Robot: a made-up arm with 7 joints. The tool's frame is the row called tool. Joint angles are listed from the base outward.
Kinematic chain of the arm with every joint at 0, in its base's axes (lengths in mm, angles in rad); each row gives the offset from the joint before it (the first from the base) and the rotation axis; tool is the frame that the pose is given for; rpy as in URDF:
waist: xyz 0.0 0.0 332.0 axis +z
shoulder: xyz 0.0 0.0 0.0 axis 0 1 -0.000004
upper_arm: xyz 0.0 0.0 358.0 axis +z
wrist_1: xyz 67.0 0.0 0.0 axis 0 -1 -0.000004
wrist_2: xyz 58.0 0.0 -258.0 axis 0 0.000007 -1
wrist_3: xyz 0.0 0.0 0.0 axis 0 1 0.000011
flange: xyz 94.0 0.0 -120.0 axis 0 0.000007 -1
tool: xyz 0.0 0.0 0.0 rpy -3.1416 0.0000 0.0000
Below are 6 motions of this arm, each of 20 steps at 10 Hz.
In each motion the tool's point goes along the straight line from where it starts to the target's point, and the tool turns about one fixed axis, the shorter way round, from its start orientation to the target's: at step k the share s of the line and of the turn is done. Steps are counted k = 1, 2, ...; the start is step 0. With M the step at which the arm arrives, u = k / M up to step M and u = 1 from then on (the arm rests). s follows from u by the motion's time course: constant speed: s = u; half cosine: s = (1 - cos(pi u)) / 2; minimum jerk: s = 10 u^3 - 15 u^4 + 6 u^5.
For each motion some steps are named. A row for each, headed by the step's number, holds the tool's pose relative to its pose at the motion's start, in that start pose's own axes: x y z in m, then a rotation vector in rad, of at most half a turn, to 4 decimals.
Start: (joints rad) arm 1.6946 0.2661 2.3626 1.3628 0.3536 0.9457 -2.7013
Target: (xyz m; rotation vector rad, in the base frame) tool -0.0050 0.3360 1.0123 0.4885 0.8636 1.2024
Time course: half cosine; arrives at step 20
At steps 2, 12, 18, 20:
2: 0.0081 -0.0031 -0.0162 -0.0397 0.0328 -0.0044
12: 0.2169 -0.0828 -0.4339 -1.0605 0.8781 -0.1166
18: 0.3232 -0.1235 -0.6466 -1.5806 1.3088 -0.1738
20: 0.3314 -0.1266 -0.6629 -1.6203 1.3416 -0.1782

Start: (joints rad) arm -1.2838 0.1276 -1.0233 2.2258 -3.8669 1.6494 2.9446
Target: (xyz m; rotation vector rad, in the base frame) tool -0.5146 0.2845 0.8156 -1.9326 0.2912 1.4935
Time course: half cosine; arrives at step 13
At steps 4, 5, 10, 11, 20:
4: 0.0476 0.1081 -0.1159 -0.5291 0.1117 0.0287
5: 0.0711 0.1615 -0.1731 -0.7906 0.1669 0.0429
10: 0.1926 0.4376 -0.4691 -2.1418 0.4522 0.1163
11: 0.2076 0.4719 -0.5058 -2.3096 0.4876 0.1254
20: 0.2202 0.5006 -0.5365 -2.4499 0.5173 0.1330

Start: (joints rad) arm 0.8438 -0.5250 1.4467 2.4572 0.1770 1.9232 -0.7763
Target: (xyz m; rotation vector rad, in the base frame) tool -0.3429 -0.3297 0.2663 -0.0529 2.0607 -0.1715
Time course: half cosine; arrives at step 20
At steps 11, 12, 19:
11: -0.0171 -0.3565 0.1183 0.4865 -0.6507 -0.1366
12: -0.0193 -0.4035 0.1339 0.5507 -0.7365 -0.1546
19: -0.0294 -0.6128 0.2033 0.8362 -1.1183 -0.2347

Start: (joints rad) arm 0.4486 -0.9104 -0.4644 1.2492 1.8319 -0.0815 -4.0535
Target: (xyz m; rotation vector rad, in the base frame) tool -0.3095 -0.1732 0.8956 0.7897 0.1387 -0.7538
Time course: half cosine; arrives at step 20
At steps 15, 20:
15: -0.0288 0.2589 -0.2854 0.2444 -1.2069 -1.0845
20: -0.0337 0.3034 -0.3343 0.2864 -1.4140 -1.2706

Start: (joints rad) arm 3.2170 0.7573 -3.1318 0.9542 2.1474 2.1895 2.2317
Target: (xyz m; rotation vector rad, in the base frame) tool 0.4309 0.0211 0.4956 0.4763 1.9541 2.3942
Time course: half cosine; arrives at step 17
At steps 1, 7, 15, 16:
1: 0.0011 -0.0018 -0.0039 0.0064 -0.0071 0.0099
7: 0.0470 -0.0770 -0.1663 0.2740 -0.3021 0.4234
15: 0.1251 -0.2049 -0.4425 0.7291 -0.8039 1.1266
16: 0.1284 -0.2103 -0.4540 0.7481 -0.8249 1.1560

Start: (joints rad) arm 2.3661 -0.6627 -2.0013 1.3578 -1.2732 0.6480 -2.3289
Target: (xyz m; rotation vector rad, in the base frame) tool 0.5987 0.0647 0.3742 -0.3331 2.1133 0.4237
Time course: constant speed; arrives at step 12
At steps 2, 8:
2: 0.0049 0.0015 0.0161 -0.0658 -0.0574 0.0043
8: 0.0198 0.0058 0.0645 -0.2632 -0.2298 0.0171

